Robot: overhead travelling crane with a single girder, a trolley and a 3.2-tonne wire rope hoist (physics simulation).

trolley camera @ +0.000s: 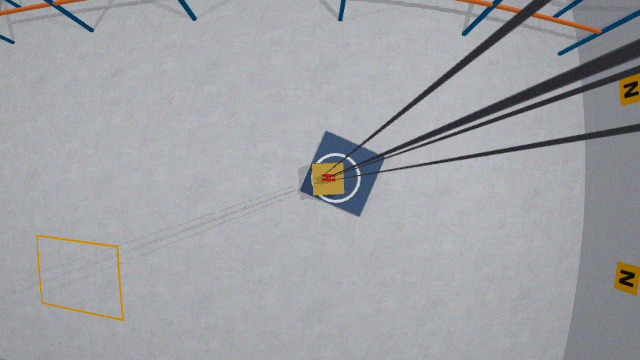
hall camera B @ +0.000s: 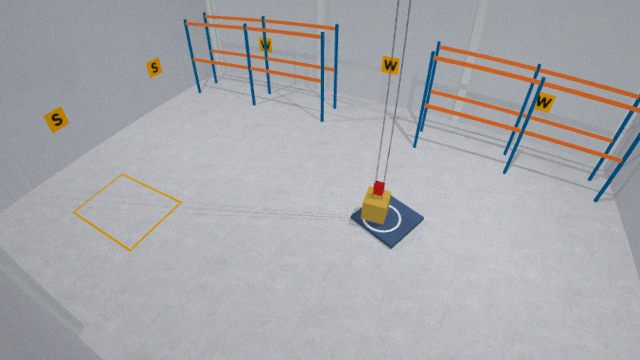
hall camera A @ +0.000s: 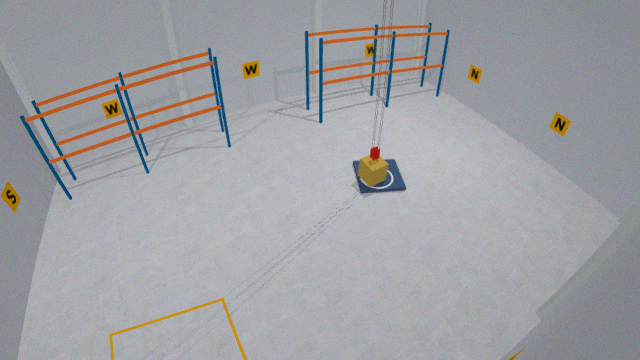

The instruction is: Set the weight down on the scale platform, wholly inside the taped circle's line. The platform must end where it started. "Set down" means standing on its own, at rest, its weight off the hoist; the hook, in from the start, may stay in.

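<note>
The yellow weight (hall camera A: pixel 372 171) (hall camera B: pixel 376 209) (trolley camera: pixel 320 187) is upright over the left part of the dark blue scale platform (hall camera A: pixel 399 182) (hall camera B: pixel 412 218) (trolley camera: pixel 357 202). In the trolley view its two left corners reach past the white taped circle (hall camera A: pixel 393 178) (hall camera B: pixel 382 231) (trolley camera: pixel 336 201), and its right side is well inside. My red hook block (hall camera A: pixel 375 153) (hall camera B: pixel 379 188) (trolley camera: pixel 328 177) is right above the weight, the hook in at its top. The ropes look straight. Whether the underside touches the platform cannot be told.
A yellow outlined square (hall camera A: pixel 166 316) (hall camera B: pixel 151 188) (trolley camera: pixel 77 240) is marked on the floor away from the platform. Two blue and orange racks stand along the W wall, one rack (hall camera A: pixel 226 125) (hall camera B: pixel 322 100) toward S and the other rack (hall camera A: pixel 321 100) (hall camera B: pixel 514 150) toward N.
</note>
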